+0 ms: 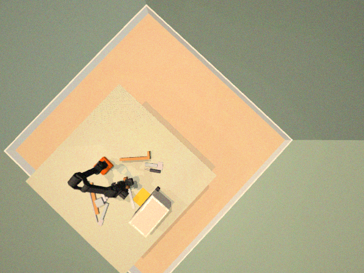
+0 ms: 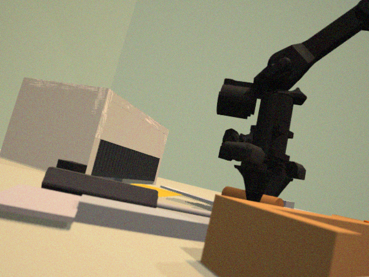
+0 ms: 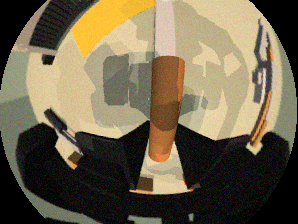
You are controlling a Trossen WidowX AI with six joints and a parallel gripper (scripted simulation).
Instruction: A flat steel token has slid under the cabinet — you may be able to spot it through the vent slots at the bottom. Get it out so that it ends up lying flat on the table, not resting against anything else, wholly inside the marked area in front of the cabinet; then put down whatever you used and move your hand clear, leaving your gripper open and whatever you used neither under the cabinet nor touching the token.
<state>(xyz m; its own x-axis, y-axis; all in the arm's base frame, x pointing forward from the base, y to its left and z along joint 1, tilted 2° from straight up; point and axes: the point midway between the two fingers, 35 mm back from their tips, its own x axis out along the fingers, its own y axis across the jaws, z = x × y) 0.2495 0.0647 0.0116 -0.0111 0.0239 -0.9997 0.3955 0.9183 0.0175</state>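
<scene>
The dark screwdriver is 250 mm to the left of my gripper tip and 60 mm ahead of it. The rest, counted from my gripper tip: token: 280 mm ahead, 50 mm to the left, 10 mm below; then orange stick: 340 mm to the right, 60 mm behind.
</scene>
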